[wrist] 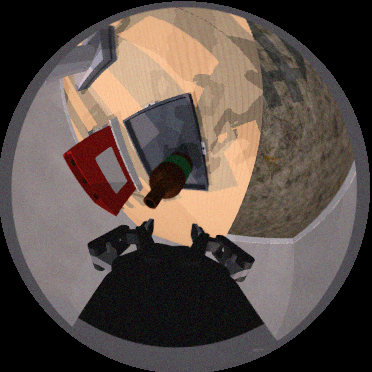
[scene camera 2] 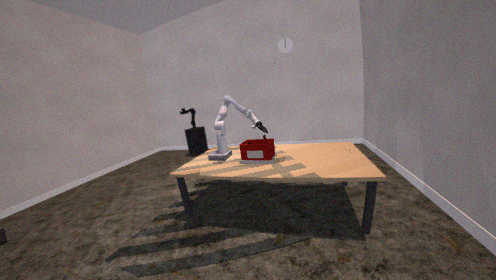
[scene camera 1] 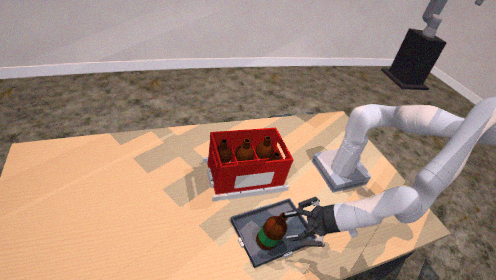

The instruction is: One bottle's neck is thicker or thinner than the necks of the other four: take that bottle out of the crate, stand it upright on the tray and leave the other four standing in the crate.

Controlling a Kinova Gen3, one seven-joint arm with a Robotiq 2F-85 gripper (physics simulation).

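Where they show: gripper, between the fingertips: (wrist: 172, 226) (scene camera 2: 266, 132) (scene camera 1: 286, 226); arm's base, origin of its link: (scene camera 2: 223, 152) (scene camera 1: 341, 168).
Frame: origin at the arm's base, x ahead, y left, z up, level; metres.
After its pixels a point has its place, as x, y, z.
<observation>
A brown bottle with a green band (scene camera 1: 274, 228) @(0.413, 0.275, 0.068) (wrist: 169, 180) @(0.373, 0.277, 0.060) is on the dark tray (scene camera 1: 250, 225) @(0.449, 0.186, -0.050) (wrist: 172, 117) @(0.284, 0.242, -0.050), with its base inside the tray. It is clearly tilted, its neck leaning toward the gripper. My gripper (scene camera 1: 290, 226) @(0.400, 0.307, 0.129) (scene camera 2: 266, 131) @(0.400, 0.307, 0.129) (wrist: 172, 226) @(0.400, 0.307, 0.129) is open and empty. Its fingertips are close to the neck, one nearly in line with it; whether they touch is unclear. The red crate (scene camera 1: 225, 182) @(0.524, 0.050, 0.036) (scene camera 2: 271, 150) @(0.556, -0.071, 0.044) (wrist: 90, 171) @(0.362, 0.043, 0.096) stands beside the tray. Three brown bottles (scene camera 1: 224, 152) @(0.510, -0.070, 0.069) (scene camera 1: 245, 151) @(0.427, -0.069, 0.069) (scene camera 1: 265, 149) @(0.342, -0.077, 0.067) stand in it, and a fourth bottle's top (scene camera 1: 276, 156) @(0.331, 0.005, 0.108) shows at its near right.
The crate sits on a pale base (scene camera 1: 250, 193) @(0.420, 0.057, -0.035) (wrist: 126, 155) @(0.398, 0.055, -0.042). The arm's mounting plate (scene camera 1: 327, 175) @(0.069, 0.015, -0.018) (scene camera 2: 220, 156) @(0.037, -0.112, -0.009) is right of the crate in the first scene view. A near table edge (scene camera 1: 425, 244) @(-0.231, 0.381, -0.060) runs beyond the tray. A black pedestal (scene camera 1: 417, 57) (scene camera 2: 196, 140) stands off the table.
</observation>
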